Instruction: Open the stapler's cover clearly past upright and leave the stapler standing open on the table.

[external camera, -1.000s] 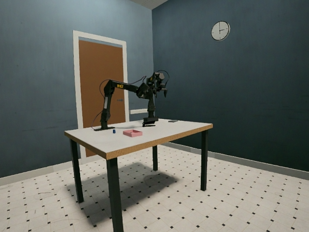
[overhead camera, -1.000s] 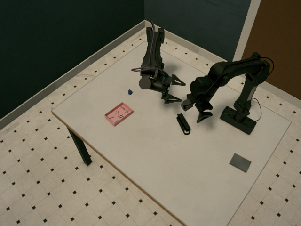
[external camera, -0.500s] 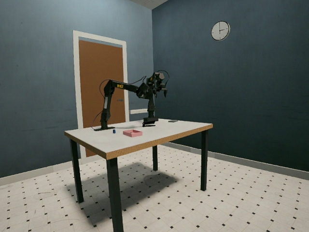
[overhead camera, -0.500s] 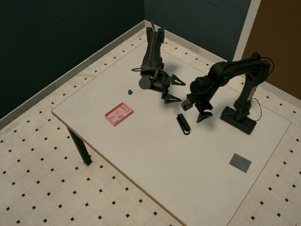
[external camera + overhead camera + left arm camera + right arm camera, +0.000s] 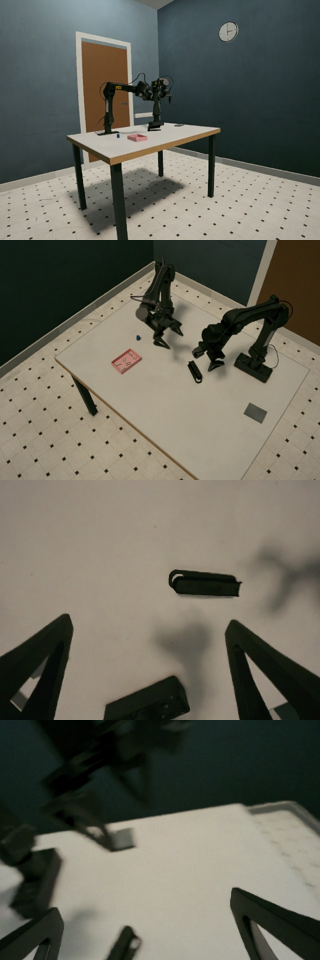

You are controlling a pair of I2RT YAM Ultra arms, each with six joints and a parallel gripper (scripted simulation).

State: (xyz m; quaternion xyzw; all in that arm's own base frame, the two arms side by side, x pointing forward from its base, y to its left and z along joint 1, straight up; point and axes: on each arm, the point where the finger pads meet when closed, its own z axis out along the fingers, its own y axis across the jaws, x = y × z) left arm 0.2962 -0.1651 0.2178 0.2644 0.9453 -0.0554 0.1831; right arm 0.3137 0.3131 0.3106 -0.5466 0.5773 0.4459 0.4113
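Right now the stapler is 80 mm behind my left hand, 80 mm to the right of it and 240 mm below it. Also, from my left hand: blue object: 60 mm behind, 490 mm to the right, 240 mm below; then grey pad: 80 mm behind, 300 mm to the left, 260 mm below.
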